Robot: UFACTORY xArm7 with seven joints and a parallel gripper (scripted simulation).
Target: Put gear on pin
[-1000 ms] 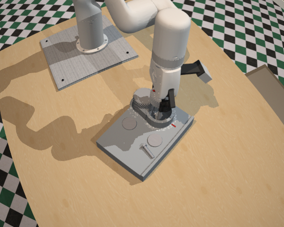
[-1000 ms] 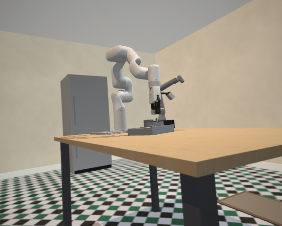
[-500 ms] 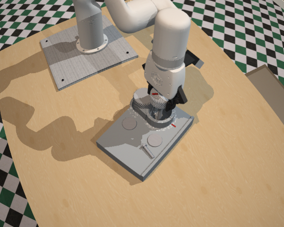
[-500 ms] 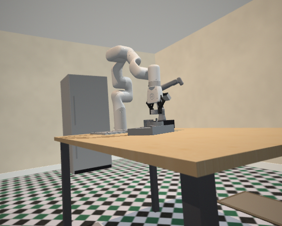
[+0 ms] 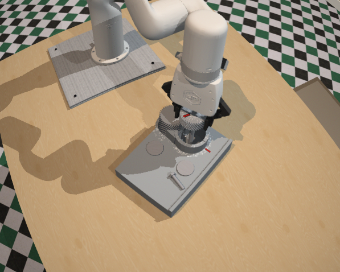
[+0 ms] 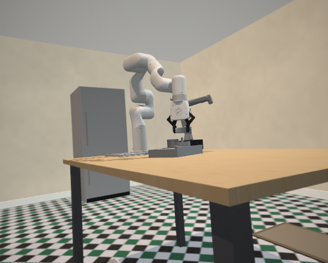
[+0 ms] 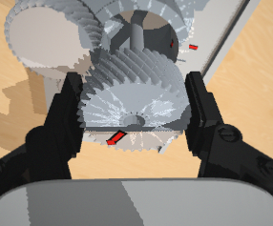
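The gear is right at my hand. Also, from my hand: bolt: 7 cm ahead, 10 cm to the right, 9 cm below.
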